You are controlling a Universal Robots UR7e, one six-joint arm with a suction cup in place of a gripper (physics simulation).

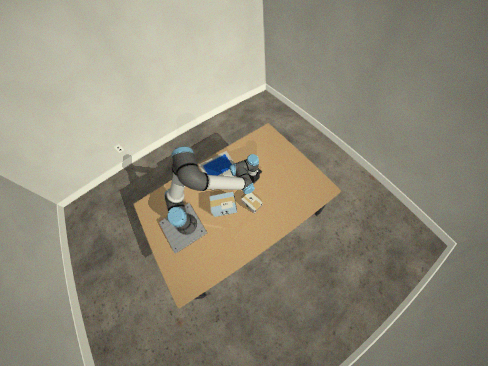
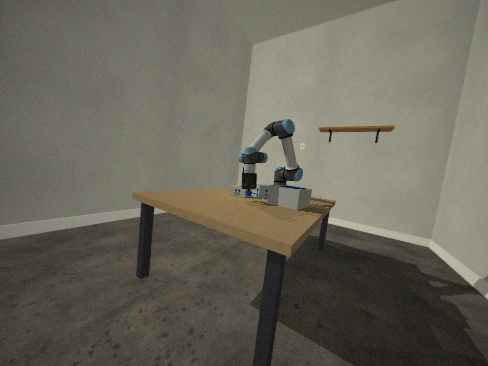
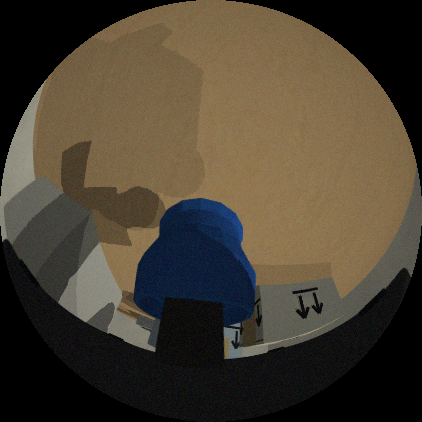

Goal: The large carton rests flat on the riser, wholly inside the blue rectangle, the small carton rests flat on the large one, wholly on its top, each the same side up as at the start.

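The large carton (image 1: 222, 206) (image 2: 267, 191) (image 3: 234, 348), light blue with tan tape, stands flat on the table near the arm's base. The small carton (image 1: 252, 202) (image 2: 239, 191) (image 3: 300, 310), pale with a tan band and arrow marks, stands on the table beside it. The pale grey riser (image 2: 295, 199) (image 3: 92, 285) stands at the table's back side and bears the blue rectangle (image 1: 217, 164) on its top. My gripper (image 2: 248, 193) (image 3: 201, 212), a blue suction cup, points down close to the table between the small carton and the riser, with no carton on it. Its exact gap to the table cannot be told.
The arm's grey base plate (image 1: 176, 240) lies on the wooden table (image 1: 290, 165) (image 2: 200, 207). The forearm passes over the area between the riser and the large carton. A wooden wall shelf (image 2: 357, 129) hangs on the far wall.
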